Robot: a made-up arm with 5 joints.
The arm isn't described. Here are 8 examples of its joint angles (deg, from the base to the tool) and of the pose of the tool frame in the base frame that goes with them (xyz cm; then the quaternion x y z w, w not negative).
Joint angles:
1: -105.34 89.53 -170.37 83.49 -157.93
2: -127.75 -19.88 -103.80 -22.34 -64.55
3: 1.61 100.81 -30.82 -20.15 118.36
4: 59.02 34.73 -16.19 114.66 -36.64
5: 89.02 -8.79 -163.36 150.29 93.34
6: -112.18 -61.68 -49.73 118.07 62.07
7: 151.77 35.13 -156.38 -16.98 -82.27
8: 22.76 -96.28 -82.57 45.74 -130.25
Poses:
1: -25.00 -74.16 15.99 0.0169 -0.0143 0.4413 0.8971
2: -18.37 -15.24 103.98 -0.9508 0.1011 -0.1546 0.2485
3: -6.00 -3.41 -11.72 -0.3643 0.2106 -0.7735 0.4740
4: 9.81 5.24 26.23 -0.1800 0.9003 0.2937 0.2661
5: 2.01 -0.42 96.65 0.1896 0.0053 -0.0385 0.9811
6: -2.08 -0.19 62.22 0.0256 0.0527 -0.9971 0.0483
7: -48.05 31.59 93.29 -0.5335 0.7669 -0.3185 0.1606
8: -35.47 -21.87 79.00 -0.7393 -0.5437 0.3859 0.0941
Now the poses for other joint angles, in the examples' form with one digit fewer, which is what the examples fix.
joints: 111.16 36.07 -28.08 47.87 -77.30
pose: -1.0 18.2 10.8 0.138 -0.448 -0.881 0.064
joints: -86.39 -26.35 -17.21 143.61 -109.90
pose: -5.4 -8.1 42.6 0.759 -0.107 0.131 0.629
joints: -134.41 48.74 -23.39 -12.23 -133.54
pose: -18.5 -12.1 1.4 0.082 -0.078 -0.009 0.993
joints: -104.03 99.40 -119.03 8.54 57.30
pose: -16.1 -55.7 -24.7 -0.037 -0.089 -0.982 0.160
